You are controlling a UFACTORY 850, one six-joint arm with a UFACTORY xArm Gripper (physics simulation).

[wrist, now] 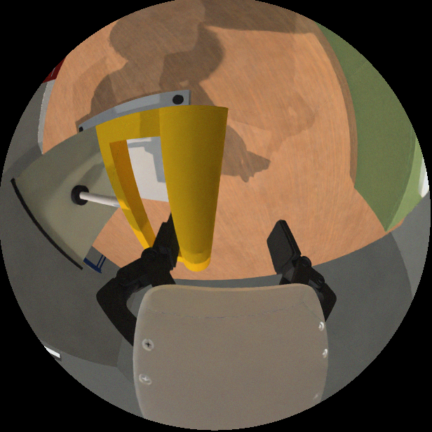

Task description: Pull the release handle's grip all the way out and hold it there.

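The release handle's yellow grip (194, 175) is a thick bar with a yellow frame on its left side, left of the middle of the wrist view. A pale rod (102, 199) runs from a black collar on a grey-green housing (55, 170) to the frame. My gripper (229, 226) is open. Its left finger reaches through the gap between the bar and the frame, and its right finger stands well to the right of the bar. The bar lies between the fingers, nearer the left one, and is not clamped. The left fingertip is partly hidden behind the bar.
A grey metal bracket (135, 105) with dark bolts lies on the wooden table top (285, 75) behind the grip. A green block or mat (375, 125) is at the right. A small blue part (94, 261) shows below the housing. A red item (54, 71) is at the upper left.
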